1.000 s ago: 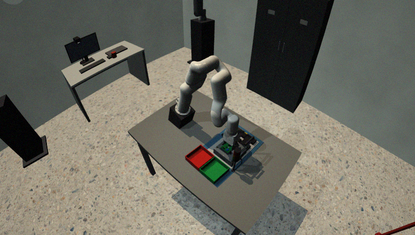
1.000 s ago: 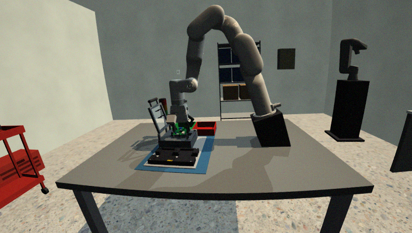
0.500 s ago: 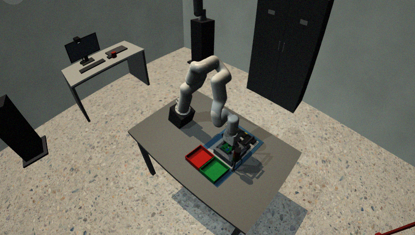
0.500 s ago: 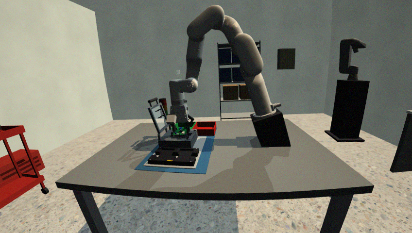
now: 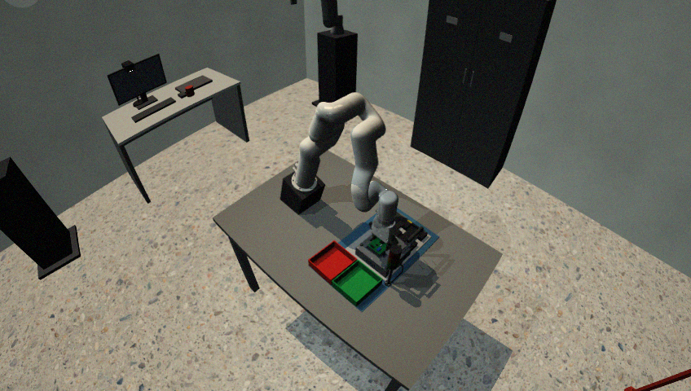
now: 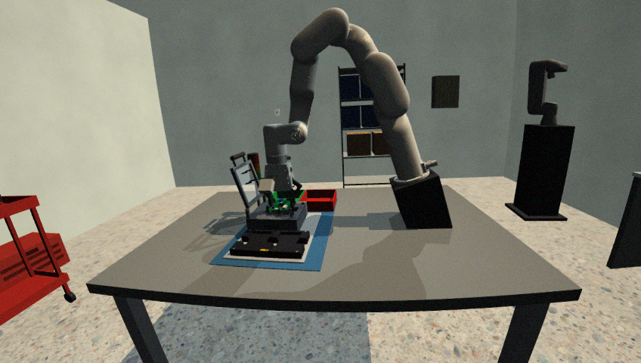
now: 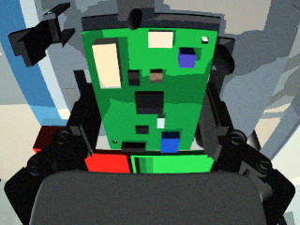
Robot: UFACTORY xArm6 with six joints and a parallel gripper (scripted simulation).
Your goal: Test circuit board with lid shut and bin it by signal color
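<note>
The green circuit board is right at my hand. Round my hand: tester lid: 12 cm ahead, 1 cm to the left, 10 cm above; tester plate: 1 cm ahead, 1 cm to the left, 1 cm below; black latch hook: 6 cm behind, 5 cm to the left.
</note>
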